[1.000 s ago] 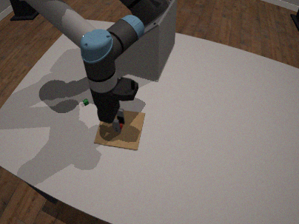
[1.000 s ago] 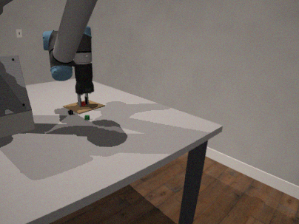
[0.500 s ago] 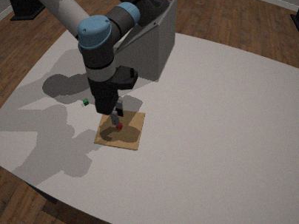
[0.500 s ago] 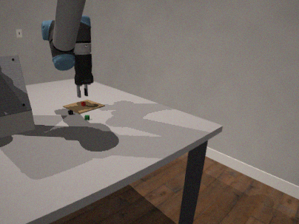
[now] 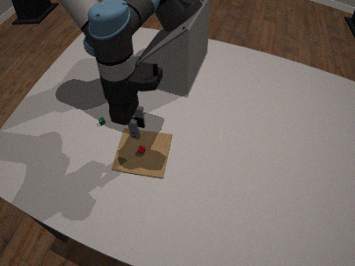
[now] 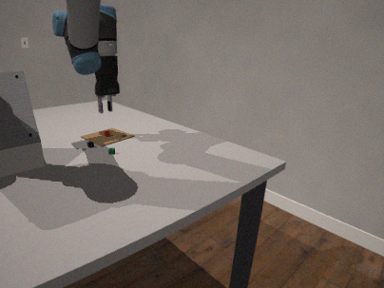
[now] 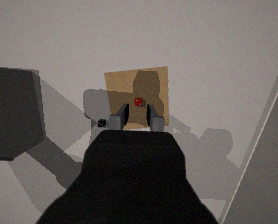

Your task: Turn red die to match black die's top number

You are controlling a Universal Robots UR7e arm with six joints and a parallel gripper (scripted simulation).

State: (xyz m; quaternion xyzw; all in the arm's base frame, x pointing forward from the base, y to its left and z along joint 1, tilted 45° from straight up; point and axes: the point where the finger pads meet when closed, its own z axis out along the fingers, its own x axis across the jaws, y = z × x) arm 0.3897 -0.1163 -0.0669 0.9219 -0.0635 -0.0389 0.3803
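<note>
Right now the red die is 10 cm below my hand. From my hand the other things lie so: green die 7 cm behind, 15 cm to the right, 10 cm below; then black die 9 cm behind, 5 cm to the right, 10 cm below; then tan mat 11 cm below.
</note>
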